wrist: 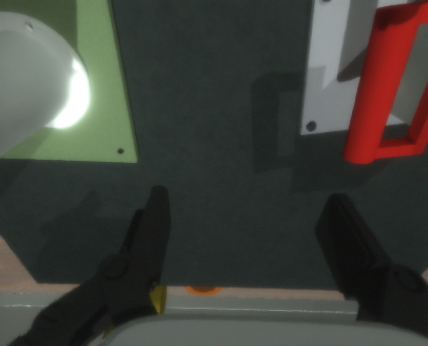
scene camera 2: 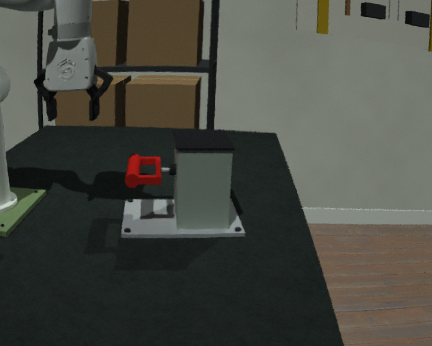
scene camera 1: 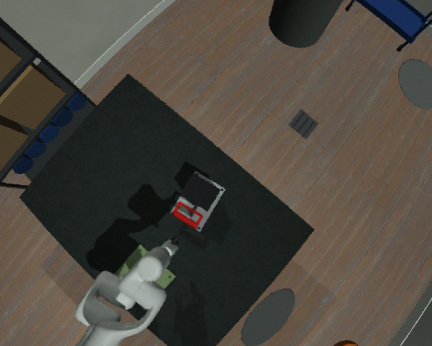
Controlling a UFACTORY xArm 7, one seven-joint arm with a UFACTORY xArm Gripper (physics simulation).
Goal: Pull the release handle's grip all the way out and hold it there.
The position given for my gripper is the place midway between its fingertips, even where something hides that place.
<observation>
I see my gripper (scene camera 2: 72, 119) and a base plate (scene camera 2: 143, 218).
My gripper also shows in the wrist view (wrist: 245, 208).
</observation>
